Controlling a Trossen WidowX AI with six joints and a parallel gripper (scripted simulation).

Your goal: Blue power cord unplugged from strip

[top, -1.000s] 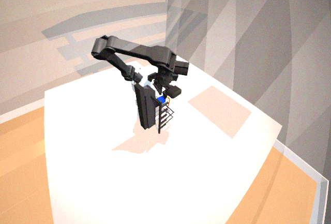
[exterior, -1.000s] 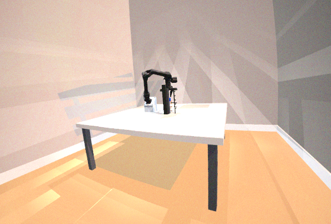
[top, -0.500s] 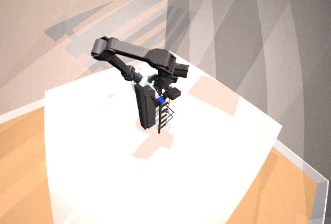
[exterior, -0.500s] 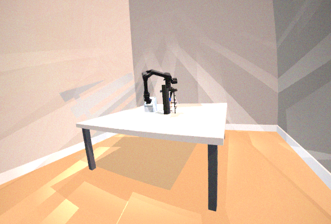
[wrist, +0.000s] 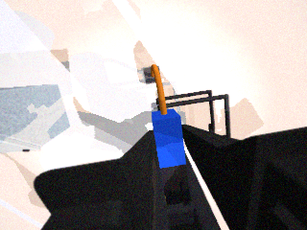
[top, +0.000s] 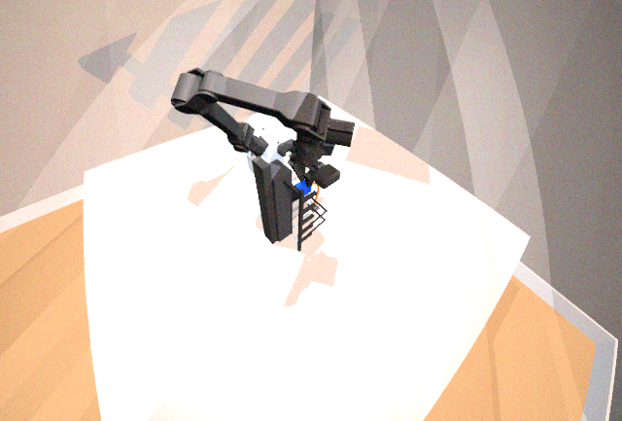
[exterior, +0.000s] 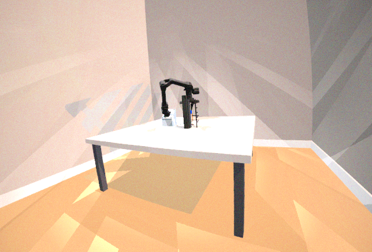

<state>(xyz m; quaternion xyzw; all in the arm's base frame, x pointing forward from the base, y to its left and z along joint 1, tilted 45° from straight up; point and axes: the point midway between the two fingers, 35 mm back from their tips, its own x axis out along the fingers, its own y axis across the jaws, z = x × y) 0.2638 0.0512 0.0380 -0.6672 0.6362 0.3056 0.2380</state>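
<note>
My gripper tip is now 10 mm short of the blue plug and 30 mm to the left of it.
</note>
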